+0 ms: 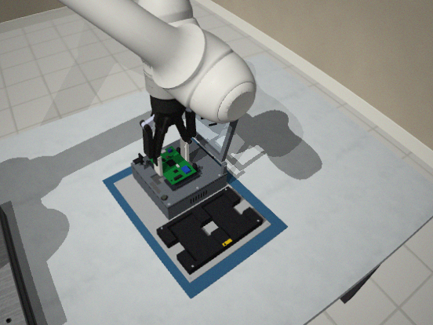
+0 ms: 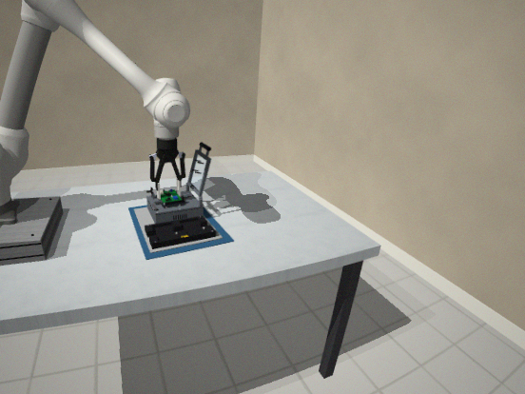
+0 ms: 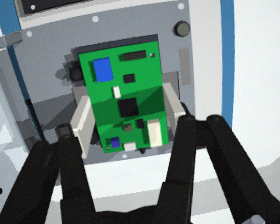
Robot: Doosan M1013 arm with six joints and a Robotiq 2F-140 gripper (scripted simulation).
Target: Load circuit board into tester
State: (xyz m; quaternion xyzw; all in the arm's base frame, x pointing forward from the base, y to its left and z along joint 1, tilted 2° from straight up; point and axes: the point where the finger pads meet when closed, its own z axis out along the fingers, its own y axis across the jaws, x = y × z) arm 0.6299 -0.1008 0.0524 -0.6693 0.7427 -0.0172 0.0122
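Right now the green circuit board is 20 mm below my hand. Also, from my hand: latch hook: 60 mm to the left, 50 mm behind, 20 mm below; tester lid: 120 mm ahead, 80 mm above, 10 mm to the right.
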